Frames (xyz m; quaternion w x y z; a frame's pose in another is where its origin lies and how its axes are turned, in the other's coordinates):
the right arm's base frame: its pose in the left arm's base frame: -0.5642 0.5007 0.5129 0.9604 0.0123 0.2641 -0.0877
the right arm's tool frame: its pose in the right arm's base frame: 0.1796 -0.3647 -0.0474 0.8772 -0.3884 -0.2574 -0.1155
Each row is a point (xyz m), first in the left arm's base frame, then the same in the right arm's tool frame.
Working: the left arm's base frame: its pose in the right arm's tool frame: 0.4979 0.2914 -0.2864 0.9051 0.4153 -0.0199 0.0885

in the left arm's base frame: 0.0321 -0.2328 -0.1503
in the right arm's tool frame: 0.5650 0.2607 -0.5554
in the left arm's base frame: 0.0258 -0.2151 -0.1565
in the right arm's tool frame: 0.5554 0.2758 -0.5469
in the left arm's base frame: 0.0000 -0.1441 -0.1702
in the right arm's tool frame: 0.5170 0.3279 -0.5056
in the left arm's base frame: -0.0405 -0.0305 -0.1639
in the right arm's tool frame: 0.4573 0.3899 -0.4209
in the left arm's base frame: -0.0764 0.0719 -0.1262
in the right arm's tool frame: 0.4053 0.4218 -0.3235
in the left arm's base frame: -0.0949 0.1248 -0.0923
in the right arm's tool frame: 0.3791 0.4273 -0.2638
